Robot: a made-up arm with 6 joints.
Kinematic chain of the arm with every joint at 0, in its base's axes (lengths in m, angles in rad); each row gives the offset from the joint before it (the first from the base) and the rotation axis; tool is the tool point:
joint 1: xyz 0 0 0.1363 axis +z
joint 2: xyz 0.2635 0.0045 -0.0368 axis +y
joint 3: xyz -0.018 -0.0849 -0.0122 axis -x
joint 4: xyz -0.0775 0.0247 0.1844 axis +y
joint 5: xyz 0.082 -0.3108 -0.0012 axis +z
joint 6: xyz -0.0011 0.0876 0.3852 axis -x
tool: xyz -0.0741 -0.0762 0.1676
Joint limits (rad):
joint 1: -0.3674..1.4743
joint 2: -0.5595..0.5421
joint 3: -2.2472..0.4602
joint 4: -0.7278..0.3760
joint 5: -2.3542..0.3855
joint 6: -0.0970..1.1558
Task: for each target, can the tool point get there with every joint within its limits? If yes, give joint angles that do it. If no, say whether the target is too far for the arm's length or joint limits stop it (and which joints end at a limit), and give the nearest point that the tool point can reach.
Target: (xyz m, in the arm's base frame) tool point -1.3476 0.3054 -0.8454
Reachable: no: too far | nearest point -0.5067 -0.1784 -0.2900 | short by 1.118 m
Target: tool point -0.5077 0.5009 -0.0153
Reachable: no: joint limits stop it (at a limit: joint 1, joint 2, joint 3, joint 4, joint 5, joint 6) | nearest point -0.3814 0.1977 0.2748 | short by 0.438 m
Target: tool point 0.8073 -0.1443 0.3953
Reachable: yes | joints 1.1226 0.1083 -0.9713 -0.1042 -0.5737 0.5580
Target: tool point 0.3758 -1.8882 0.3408
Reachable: no: too far | nearest point 0.2162 -0.9795 0.2608 | short by 0.926 m
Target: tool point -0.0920 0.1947 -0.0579
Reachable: no: joint limits stop it (at a limit: joint 1, joint 2, joint 3, joint 4, joint 6) | nearest point -0.3686 0.2095 0.2839 | short by 0.440 m
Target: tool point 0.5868 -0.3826 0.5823
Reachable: yes | joints 0.5950 -0.0006 -0.6445 0.1980 0.0988 0.7129
